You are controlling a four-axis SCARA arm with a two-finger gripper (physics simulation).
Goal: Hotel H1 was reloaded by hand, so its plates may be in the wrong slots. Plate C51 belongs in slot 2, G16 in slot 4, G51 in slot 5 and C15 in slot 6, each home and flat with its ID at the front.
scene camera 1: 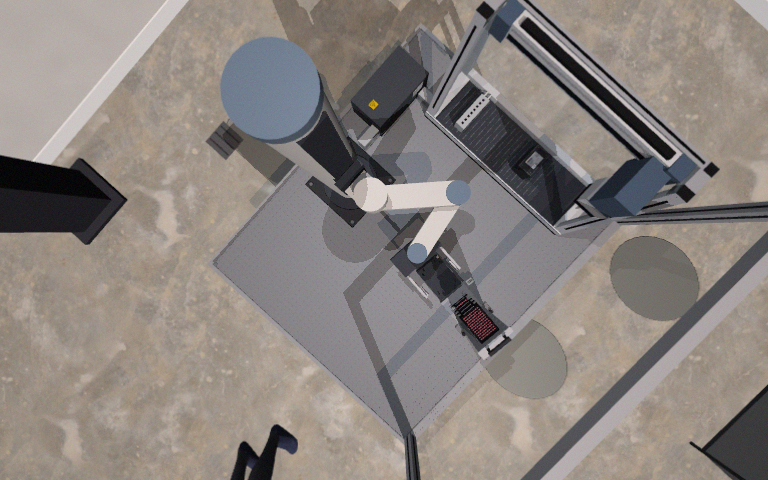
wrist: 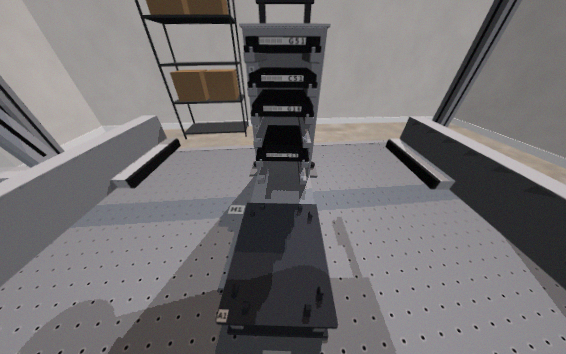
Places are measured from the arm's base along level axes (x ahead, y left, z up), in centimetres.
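Where they show: gripper, fingertip midpoint: (scene camera 1: 443,282) (wrist: 283,130).
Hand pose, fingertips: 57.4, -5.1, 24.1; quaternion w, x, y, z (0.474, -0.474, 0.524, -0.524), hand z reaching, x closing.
Things, the pixels of their centre, and the offset from my fingertips, as dx, dy, dz. "pt": a spot on its surface instead. Level surfaces: height alone.
- Hotel H1, surface spot: (wrist: 323,55) pt +24.2, -9.5, +3.9
- plate G51, body centre: (wrist: 283,46) (scene camera 1: 479,323) +18.6, -1.9, +4.9
- plate C51, body centre: (wrist: 283,75) +18.6, -1.9, +1.4
- plate G16, body centre: (wrist: 283,100) +18.6, -1.9, -2.2
- dark platform with small pegs, body centre: (wrist: 279,256) (scene camera 1: 438,277) +1.5, +0.2, -19.3
- black box, surface spot: (scene camera 1: 390,84) pt -69.6, +46.0, -11.3
- perforated table's, surface height: dz -22.7
Hotel H1 (wrist: 323,55) stands upright ahead in the wrist view. From the top down it holds plate G51 (wrist: 282,42), plate C51 (wrist: 288,79), plate G16 (wrist: 282,109), an empty slot, plate C15 (wrist: 281,156) and an empty lowest slot. The ID labels face the gripper, and the plates look level. Scene camera 1 shows a plate with red wells (scene camera 1: 480,323) in the hotel; its ID is unreadable there. My gripper (scene camera 1: 435,271) (wrist: 283,130) is wide open and empty, over the dark platform with small pegs (scene camera 1: 445,281) (wrist: 280,250), short of the hotel.
The dark platform bears tags A1 (wrist: 222,315) and H1 (wrist: 236,209). A black box (scene camera 1: 390,84) and a framed machine with a dark slatted deck (scene camera 1: 501,150) stand at the perforated table's (scene camera 1: 294,271) far side. A person's legs (scene camera 1: 263,455) show on the floor.
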